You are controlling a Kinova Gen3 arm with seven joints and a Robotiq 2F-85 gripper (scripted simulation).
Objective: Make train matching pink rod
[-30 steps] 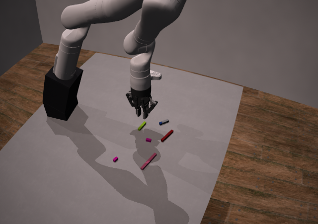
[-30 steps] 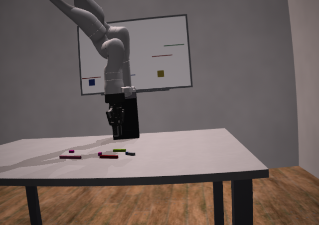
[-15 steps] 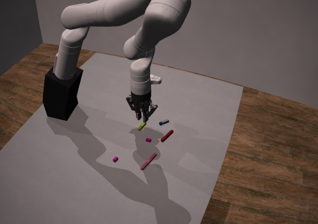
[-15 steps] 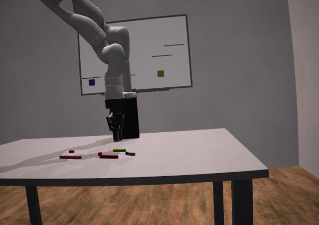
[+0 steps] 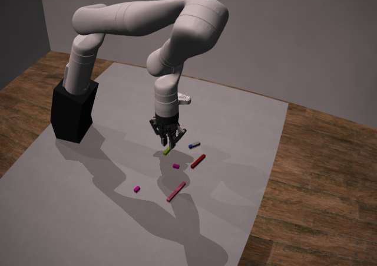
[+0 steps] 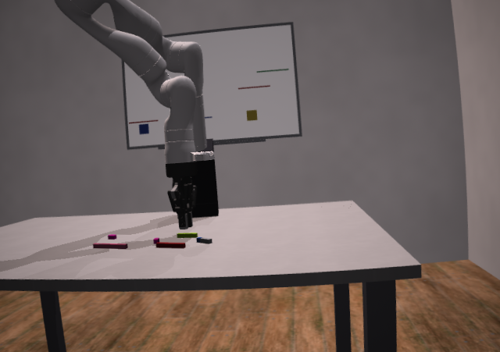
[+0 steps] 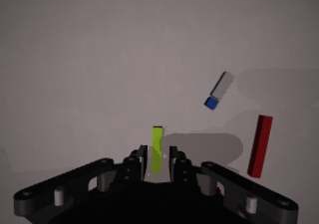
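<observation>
Right now the lime rod is 40 mm below my hand. From my hand the other things lie so: blue rod 70 mm ahead, 30 mm to the left, 40 mm below; red rod 110 mm ahead, 30 mm to the right, 40 mm below; grey rod 90 mm ahead, 50 mm to the left, 40 mm below.
</observation>
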